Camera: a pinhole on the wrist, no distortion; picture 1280 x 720 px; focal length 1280.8 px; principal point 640.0 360.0 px. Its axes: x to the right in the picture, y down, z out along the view. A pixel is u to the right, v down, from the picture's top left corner.
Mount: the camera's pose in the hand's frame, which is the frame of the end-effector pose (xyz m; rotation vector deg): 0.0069 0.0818 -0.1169 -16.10 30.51 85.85
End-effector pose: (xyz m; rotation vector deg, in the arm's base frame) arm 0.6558 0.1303 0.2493 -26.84 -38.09 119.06
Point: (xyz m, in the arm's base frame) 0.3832 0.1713 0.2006
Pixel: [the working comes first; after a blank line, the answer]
In the camera's frame: -0.0222 -0.1381 0.2647

outside the picture
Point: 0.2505 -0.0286 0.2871
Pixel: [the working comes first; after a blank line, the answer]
In the camera's frame: -0.0107 0.0001 0.4787

611.3 360.2
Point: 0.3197 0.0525 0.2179
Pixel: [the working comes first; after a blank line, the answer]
In the camera's frame: 0.0120 -0.0548 0.3664

681.8 168.3
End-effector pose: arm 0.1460 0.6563 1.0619 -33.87 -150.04 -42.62
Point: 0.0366 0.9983 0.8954
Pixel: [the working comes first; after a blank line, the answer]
In the camera's frame: -0.1794 -0.0401 0.4467

125.6 245.1
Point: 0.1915 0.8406 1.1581
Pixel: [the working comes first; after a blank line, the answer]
In the camera's frame: 0.0391 -0.0220 0.1825

914.6 205.8
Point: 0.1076 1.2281 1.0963
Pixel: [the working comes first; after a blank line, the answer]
In the camera's frame: 0.0987 -0.1201 0.5670

862.9 88.6
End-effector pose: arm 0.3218 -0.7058 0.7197 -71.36 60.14 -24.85
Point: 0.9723 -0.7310 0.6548
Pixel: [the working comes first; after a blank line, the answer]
In the camera's frame: -0.4977 -0.2752 0.5124

outside the picture
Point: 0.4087 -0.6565 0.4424
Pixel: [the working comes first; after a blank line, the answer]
In the camera's frame: 0.0279 -0.0649 0.2937

761.7 77.1
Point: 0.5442 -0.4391 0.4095
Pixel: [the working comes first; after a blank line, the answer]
In the camera's frame: -0.0322 0.0594 0.5120

559.6 508.5
